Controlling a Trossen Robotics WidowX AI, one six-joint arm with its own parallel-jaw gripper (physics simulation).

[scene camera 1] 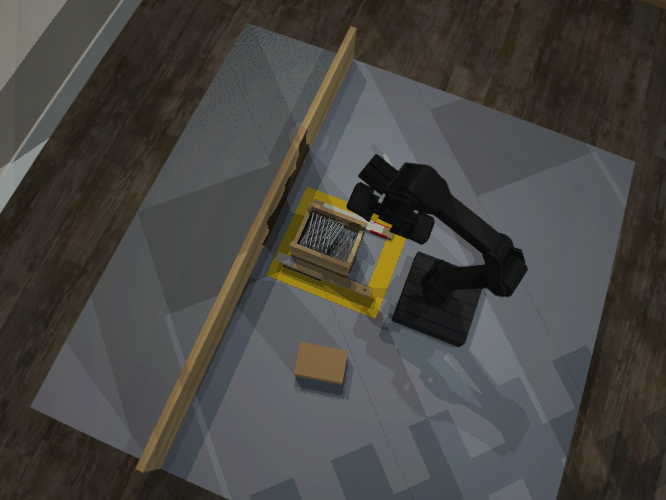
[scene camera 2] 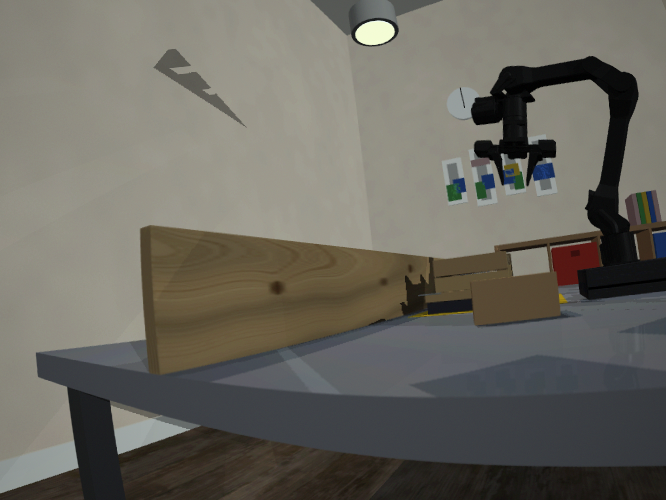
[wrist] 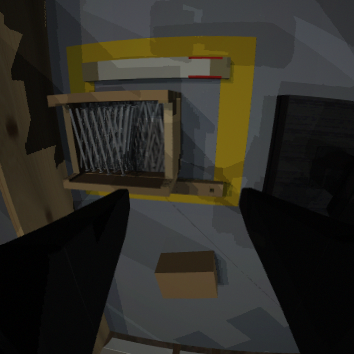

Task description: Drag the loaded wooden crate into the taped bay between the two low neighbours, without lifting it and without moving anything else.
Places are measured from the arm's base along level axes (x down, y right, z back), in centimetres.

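Pixels of known places: gripper, fingertip midpoint: [scene camera 1: 379,224] [scene camera 2: 514,185] [wrist: 185,197]; arm's base, link origin: [scene camera 1: 436,295] [scene camera 2: 621,264] [wrist: 332,168].
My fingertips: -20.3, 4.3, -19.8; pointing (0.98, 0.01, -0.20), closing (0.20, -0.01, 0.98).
Observation:
For each thing: its middle in the pictures, then the offset to it from my fingertips, as dx, dy, dz.
- wooden crate, body centre: [wrist: 123,137] [scene camera 2: 476,281] [scene camera 1: 327,241] +20.3, -1.2, -11.7
- pale bar with red edges, body centre: [wrist: 151,68] [scene camera 1: 352,219] +25.1, +9.1, -8.3
- wooden bar, body centre: [wrist: 147,180] [scene camera 2: 481,298] [scene camera 1: 323,276] +23.7, -9.6, -9.5
- brown box, body centre: [scene camera 2: 512,297] [wrist: 187,274] [scene camera 1: 321,363] +22.9, -31.2, -1.5
- thin pale item, body centre: [scene camera 1: 391,170] +25.3, +27.8, -3.2
The wooden crate [scene camera 1: 322,257] [scene camera 2: 470,262] [wrist: 172,142], loaded with grey nails, sits upright inside the yellow taped bay [scene camera 1: 386,263] [wrist: 235,115], towards its wall-side end. It lies between the two low neighbours: a pale bar with red edges [scene camera 1: 378,229] [wrist: 150,68] and a wooden bar [scene camera 1: 356,288] [wrist: 200,188]. The crate's near edge hides part of the wooden bar in the wrist view; whether they touch, I cannot tell. My gripper [scene camera 2: 515,184] [wrist: 185,197] is open and empty, fingers pointing down, high above the table and apart from the crate.
A long upright wooden board [scene camera 1: 219,317] [scene camera 2: 322,290] [wrist: 27,175] runs beside the bay. A brown box [scene camera 1: 321,362] [scene camera 2: 516,299] [wrist: 187,285] stands beyond the wooden bar. The arm's black base [scene camera 1: 441,322] [wrist: 320,112] stands on the other side. A thin pale item [scene camera 1: 387,158] shows beside the gripper.

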